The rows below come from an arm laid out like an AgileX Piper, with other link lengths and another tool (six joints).
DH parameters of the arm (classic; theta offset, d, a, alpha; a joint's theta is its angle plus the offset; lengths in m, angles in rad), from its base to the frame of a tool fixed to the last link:
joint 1: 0 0.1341 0 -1.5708
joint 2: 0.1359 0 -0.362 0
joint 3: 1.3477 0 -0.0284 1.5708
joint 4: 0 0.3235 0 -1.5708
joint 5: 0 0 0 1.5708
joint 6: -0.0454 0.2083 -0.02 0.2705
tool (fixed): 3.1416 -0.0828 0 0
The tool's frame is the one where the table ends.
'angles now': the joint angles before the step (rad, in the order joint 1, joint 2, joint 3, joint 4, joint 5, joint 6). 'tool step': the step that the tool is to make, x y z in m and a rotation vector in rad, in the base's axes. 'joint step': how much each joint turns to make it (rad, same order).
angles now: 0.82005 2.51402 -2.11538 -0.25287 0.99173 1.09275
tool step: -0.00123 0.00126 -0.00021 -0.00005 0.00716 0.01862
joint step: -0.00001 0.00022 -0.00124 0.01244 0.00103 -0.02412
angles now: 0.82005 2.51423 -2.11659 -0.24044 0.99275 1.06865
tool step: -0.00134 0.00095 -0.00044 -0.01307 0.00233 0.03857
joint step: 0.00000 0.00000 -0.00025 0.00492 0.00293 -0.04323
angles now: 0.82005 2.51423 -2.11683 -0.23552 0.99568 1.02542
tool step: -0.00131 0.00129 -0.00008 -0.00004 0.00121 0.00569
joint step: 0.00217 0.00002 -0.00002 0.00215 0.00000 -0.00442
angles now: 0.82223 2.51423 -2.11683 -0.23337 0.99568 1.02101
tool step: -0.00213 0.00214 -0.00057 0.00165 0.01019 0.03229
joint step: 0.00000 0.00000 0.00001 0.02028 -0.00181 -0.04031
